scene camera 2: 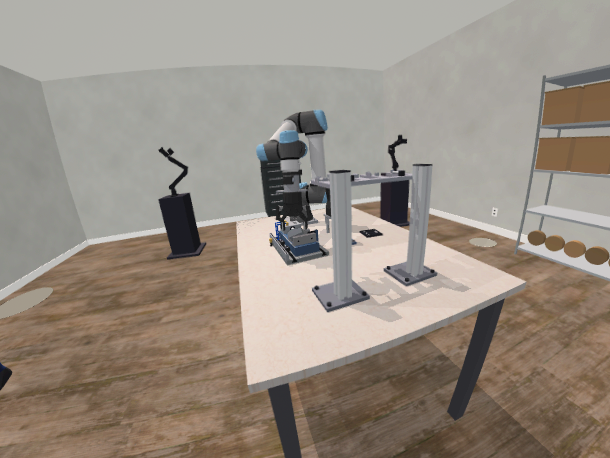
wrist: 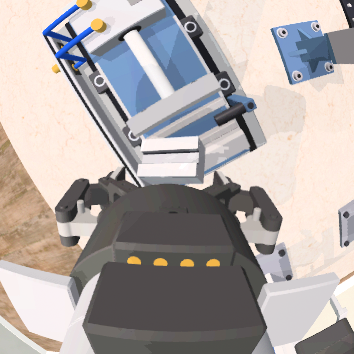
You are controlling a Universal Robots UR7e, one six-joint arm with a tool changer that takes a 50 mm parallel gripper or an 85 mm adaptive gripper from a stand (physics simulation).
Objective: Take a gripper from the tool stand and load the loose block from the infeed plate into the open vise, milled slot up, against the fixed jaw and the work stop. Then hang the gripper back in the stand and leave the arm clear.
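Places are measured from the arm's base along level axes (x ahead, y left, z up), in metres.
Pixels of known places: arm's base, link origin: point(scene camera 2: 301, 219).
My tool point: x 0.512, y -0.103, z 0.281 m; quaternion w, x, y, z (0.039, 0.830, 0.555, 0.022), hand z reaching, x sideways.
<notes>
Ahead of a thing's pixels: the offset from my tool point to its top centre. "pt": to the spot under its first point. Level surfaces: height alone.
The vise {0.080 m back, 0.008 m left, 0.199 m down} point(scene camera 2: 304, 251) point(wrist: 112, 75) is open, with its light movable jaw point(wrist: 175, 103) across the blue bed. The loose grey block {0.004 m ahead, 0.001 m right, 0.161 m down} point(wrist: 170, 157) lies skewed over the left part of the vise's fixed-jaw end in the wrist view, its milled slot facing up. It is not square to the jaws. The work stop {0.021 m back, 0.071 m left, 0.202 m down} point(wrist: 235, 114) with its dark rod is at the vise's right side. My adaptive gripper point(scene camera 2: 293, 224) point(wrist: 169, 178) is on the arm, low over the vise, its fingers open on either side of the block and apart from it. Fingertip contact and the block's underside are hidden.
The tool stand's two posts point(scene camera 2: 342, 235) point(scene camera 2: 419, 220) carry a top rail {pt 0.322 m ahead, 0.185 m left, 0.041 m up} point(scene camera 2: 370, 180). A blue foot plate {0.288 m down} point(wrist: 284, 47) bears a grey post right of the vise. A black plate {0.132 m back, 0.410 m left, 0.290 m down} point(scene camera 2: 370, 233) lies on the table {0.299 m down} point(scene camera 2: 295, 330). Blue pipes {pt 0.145 m back, 0.063 m right, 0.189 m down} point(wrist: 62, 50) rise at the vise's left side.
</notes>
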